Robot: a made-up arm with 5 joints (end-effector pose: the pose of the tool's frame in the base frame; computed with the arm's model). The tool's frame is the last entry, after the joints.
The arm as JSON. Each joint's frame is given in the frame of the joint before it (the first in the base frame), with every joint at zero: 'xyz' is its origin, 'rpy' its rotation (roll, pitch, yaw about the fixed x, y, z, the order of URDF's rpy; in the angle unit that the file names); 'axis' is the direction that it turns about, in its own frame. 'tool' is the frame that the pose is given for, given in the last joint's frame.
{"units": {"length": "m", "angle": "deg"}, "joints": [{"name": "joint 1", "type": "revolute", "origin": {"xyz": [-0.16, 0.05, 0.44], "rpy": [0.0, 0.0, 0.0]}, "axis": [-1.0, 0.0, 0.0]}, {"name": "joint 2", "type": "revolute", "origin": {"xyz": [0.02, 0.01, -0.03], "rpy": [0.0, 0.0, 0.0]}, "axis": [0.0, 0.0, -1.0]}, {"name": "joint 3", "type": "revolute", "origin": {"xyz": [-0.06, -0.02, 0.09], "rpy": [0.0, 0.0, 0.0]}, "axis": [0.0, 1.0, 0.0]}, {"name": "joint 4", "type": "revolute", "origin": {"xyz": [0.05, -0.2, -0.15], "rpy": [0.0, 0.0, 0.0]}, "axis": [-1.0, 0.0, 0.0]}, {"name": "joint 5", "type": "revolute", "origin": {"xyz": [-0.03, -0.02, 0.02], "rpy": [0.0, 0.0, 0.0]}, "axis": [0.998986, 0.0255, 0.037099]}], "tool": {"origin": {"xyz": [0.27, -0.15, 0.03], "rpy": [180.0, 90.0, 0.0]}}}
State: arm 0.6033 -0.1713 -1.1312 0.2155 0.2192
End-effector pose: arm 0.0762 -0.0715 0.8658 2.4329 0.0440 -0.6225
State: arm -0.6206 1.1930 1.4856 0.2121 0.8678
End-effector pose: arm -0.5630 0.2696 0.2904 0.4472 -0.4145 1.2397
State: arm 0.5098 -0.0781 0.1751 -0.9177 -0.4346
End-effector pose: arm 0.0789 -0.3665 0.4616 2.0071 -0.0748 -2.4137
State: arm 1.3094 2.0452 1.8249 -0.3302 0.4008
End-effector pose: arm -0.3149 0.0123 -0.0716 -1.0990 0.0888 0.4110
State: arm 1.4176 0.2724 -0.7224 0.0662 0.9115
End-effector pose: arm 0.0624 0.0732 0.8585 1.9990 -0.0875 -1.1239
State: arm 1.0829 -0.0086 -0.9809 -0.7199 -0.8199
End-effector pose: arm 0.0453 0.0784 0.8990 1.9912 -0.4585 -0.5345
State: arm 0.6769 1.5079 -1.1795 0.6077 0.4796
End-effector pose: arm -0.4981 0.1320 0.7599 1.9851 -2.1420 0.2527
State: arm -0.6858 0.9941 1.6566 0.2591 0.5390
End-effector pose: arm -0.5830 0.1827 0.2649 0.5698 -0.6997 1.7720
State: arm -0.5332 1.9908 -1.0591 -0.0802 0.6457
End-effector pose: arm -0.5831 -0.1308 0.5802 -1.7076 1.3162 0.5323
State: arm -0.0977 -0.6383 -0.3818 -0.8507 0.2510
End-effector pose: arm 0.3127 -0.0190 0.3500 -1.5116 -1.9013 1.4733
